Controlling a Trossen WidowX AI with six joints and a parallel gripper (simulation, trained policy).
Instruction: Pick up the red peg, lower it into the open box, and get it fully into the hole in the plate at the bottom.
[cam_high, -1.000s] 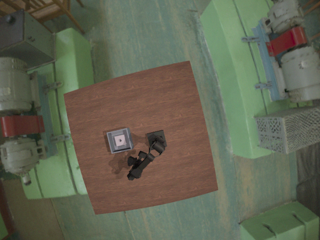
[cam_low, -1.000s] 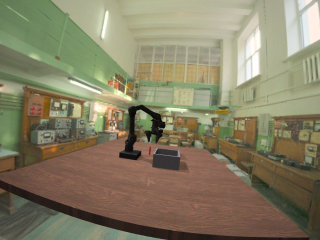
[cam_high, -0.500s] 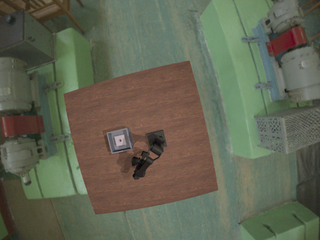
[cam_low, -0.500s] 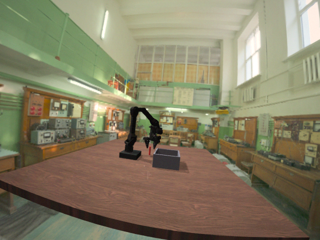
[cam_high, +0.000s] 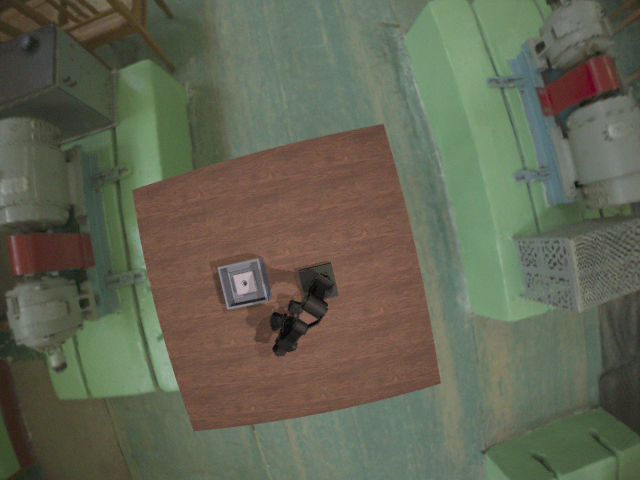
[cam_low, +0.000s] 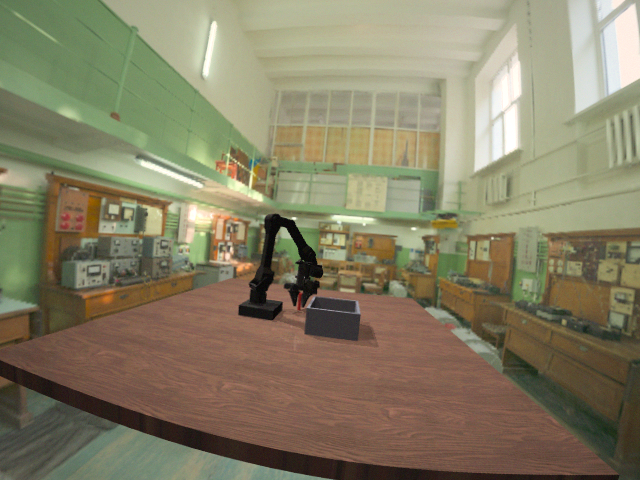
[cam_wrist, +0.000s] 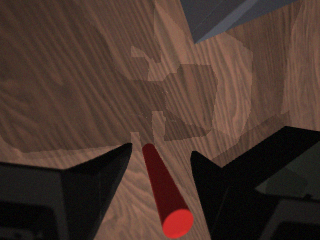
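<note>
Right now my gripper tip is 200 mm to the left of the dark grey box, 130 mm short of it and 10 mm below it. Round my gripper tip: red peg: 20 mm above, 10 mm to the left.
</note>
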